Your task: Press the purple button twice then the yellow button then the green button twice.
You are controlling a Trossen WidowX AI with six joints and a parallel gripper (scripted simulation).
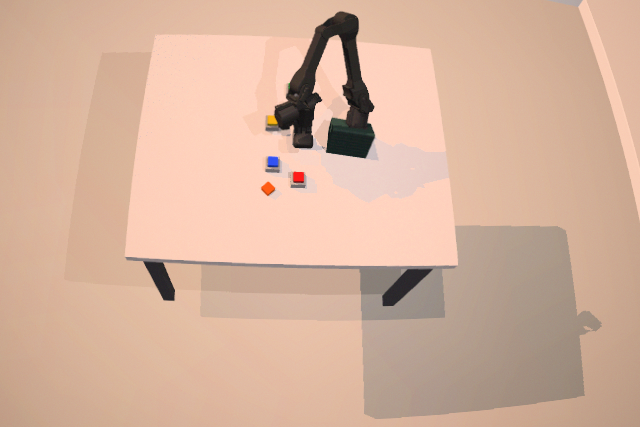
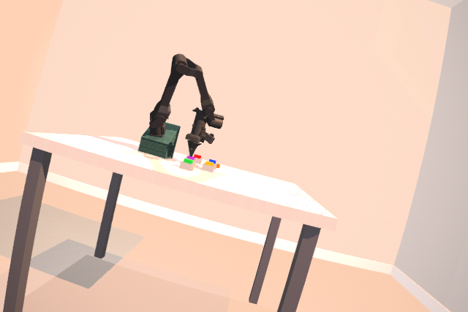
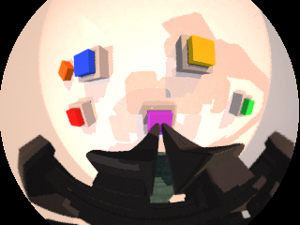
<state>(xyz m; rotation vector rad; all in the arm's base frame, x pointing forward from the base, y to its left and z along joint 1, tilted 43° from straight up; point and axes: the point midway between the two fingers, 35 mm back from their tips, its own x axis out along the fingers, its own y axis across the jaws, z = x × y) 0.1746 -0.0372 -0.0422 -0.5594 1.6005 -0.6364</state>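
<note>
Right now the purple button is 10 mm below my gripper tip. The rest, counted from my gripper tip: blue button: 110 mm to the left, 90 mm ahead; then red button: 160 mm to the left, 10 mm ahead; then yellow button: 100 mm ahead, 50 mm to the right.
</note>
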